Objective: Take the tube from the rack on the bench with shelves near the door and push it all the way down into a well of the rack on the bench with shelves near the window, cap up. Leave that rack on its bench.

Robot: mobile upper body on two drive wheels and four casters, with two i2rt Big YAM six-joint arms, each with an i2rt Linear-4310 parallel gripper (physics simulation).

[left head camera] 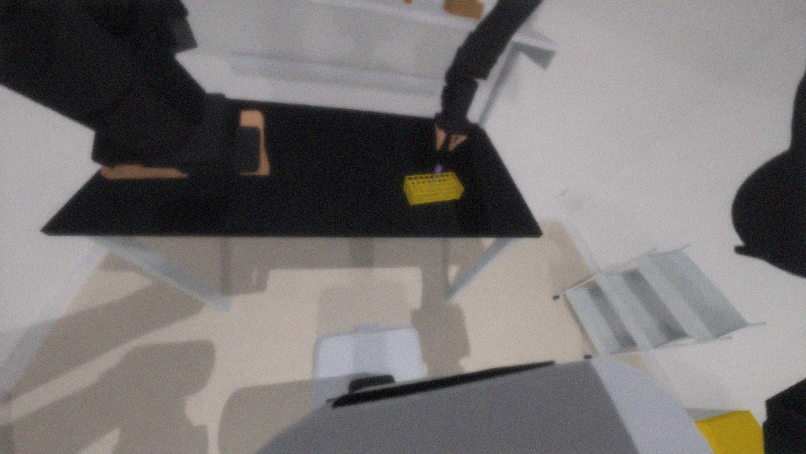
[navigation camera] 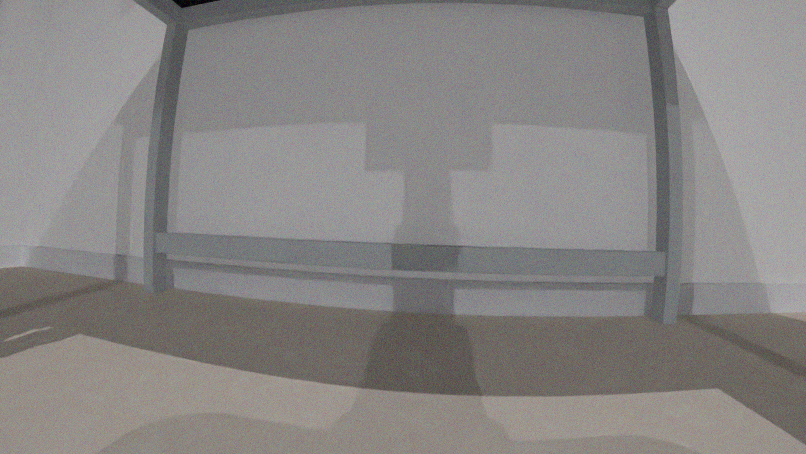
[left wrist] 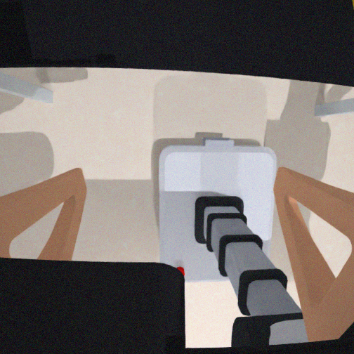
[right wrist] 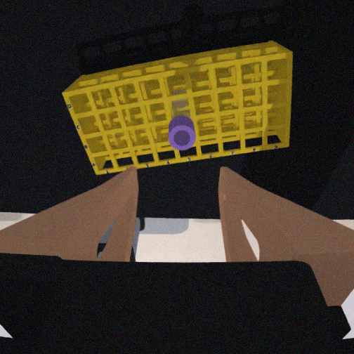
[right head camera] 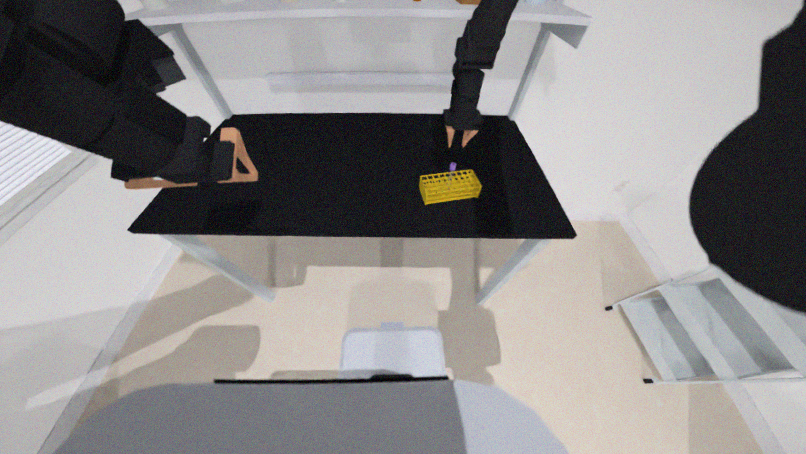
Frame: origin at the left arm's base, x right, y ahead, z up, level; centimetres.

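Where they show: left gripper, fingertip midpoint: [left head camera: 227, 170] [right head camera: 226, 179]; right gripper, fingertip midpoint: [left head camera: 443, 149] [right head camera: 455, 146].
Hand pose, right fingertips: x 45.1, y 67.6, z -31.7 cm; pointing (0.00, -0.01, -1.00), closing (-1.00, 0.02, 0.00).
Note:
After its pixels a point has its place.
A tube with a purple cap [left head camera: 438, 168] @(x 44.9, y 65.8, z -38.0 cm) [right head camera: 452, 166] @(x 45.0, y 65.7, z -38.0 cm) [right wrist: 181, 136] stands cap up in a yellow rack [left head camera: 434, 195] @(x 45.0, y 61.4, z -46.6 cm) [right head camera: 451, 195] @(x 45.5, y 60.8, z -46.6 cm) [right wrist: 280, 102]. Its cap and some clear body show above the rack top; I cannot tell how deep it sits or exactly which well holds it. The rack is on the black bench top [left head camera: 338, 214] @(x 11.7, y 55.4, z -49.6 cm) [right head camera: 338, 214] @(x 6.6, y 55.8, z -49.6 cm), with a window blind at the far left in the right head camera. My right gripper [left head camera: 445, 150] @(x 45.1, y 67.6, z -31.7 cm) [right head camera: 456, 147] @(x 45.1, y 67.6, z -31.7 cm) [right wrist: 178, 177] is partly open and empty, above and behind the cap, apart from it. My left gripper [right head camera: 191, 182] [left wrist: 179, 178] is wide open and empty over the bench's left side.
A shelf [right head camera: 360, 15] @(x 17.1, y 93.6, z -5.4 cm) with small items runs above the bench's back. A grey step stool [left head camera: 654, 304] @(x 202.2, y 20.1, z -99.6 cm) [right head camera: 710, 332] @(x 181.8, y 18.2, z -101.2 cm) stands at the right. A yellow object [left head camera: 733, 431] @(x 190.0, y -41.8, z -96.0 cm) shows at lower right. Bench legs [navigation camera: 163, 157] @(x -56.9, y 120.5, z -100.7 cm) [navigation camera: 662, 169] @(x 81.4, y 115.7, z -102.1 cm) and a crossbar [navigation camera: 282, 253] @(x -14.2, y 117.3, z -126.6 cm) are ahead.

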